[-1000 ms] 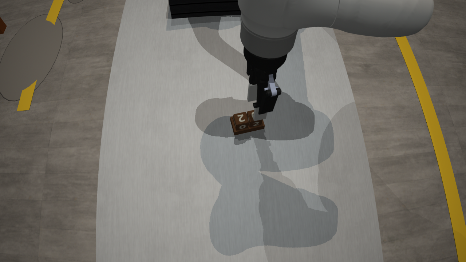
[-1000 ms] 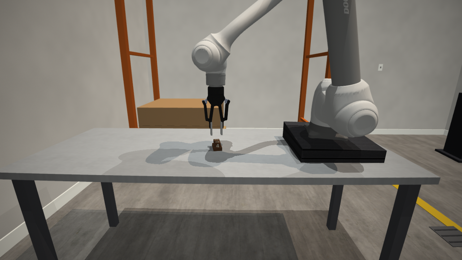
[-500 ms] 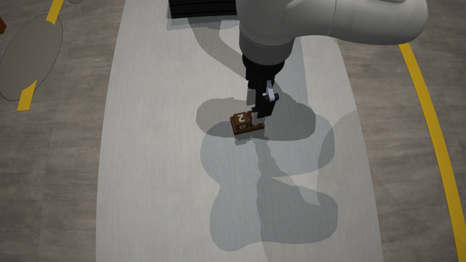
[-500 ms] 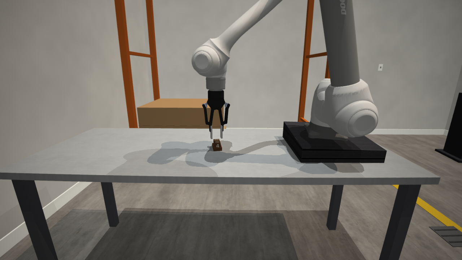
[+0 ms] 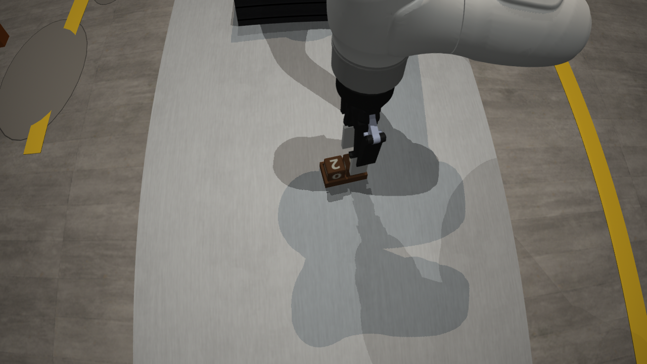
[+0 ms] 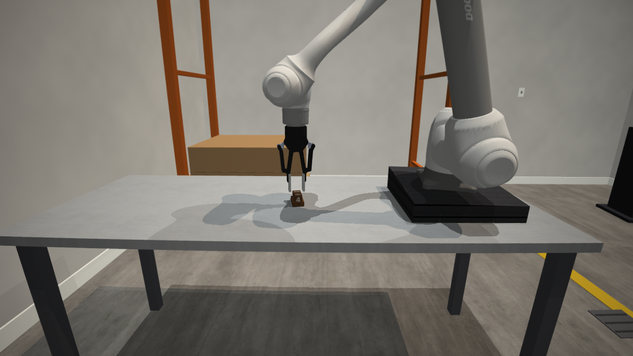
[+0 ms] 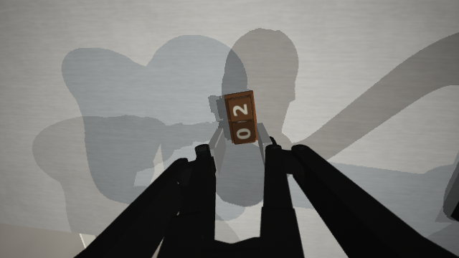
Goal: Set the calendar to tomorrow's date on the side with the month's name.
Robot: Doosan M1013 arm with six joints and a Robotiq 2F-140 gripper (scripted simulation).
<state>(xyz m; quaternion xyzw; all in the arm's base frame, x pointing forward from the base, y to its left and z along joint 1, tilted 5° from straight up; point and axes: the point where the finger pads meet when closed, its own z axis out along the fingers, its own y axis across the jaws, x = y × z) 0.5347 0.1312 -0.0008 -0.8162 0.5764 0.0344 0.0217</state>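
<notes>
Now: hand 1 cm to the left of the brown calendar tray and 8 cm above it.
</notes>
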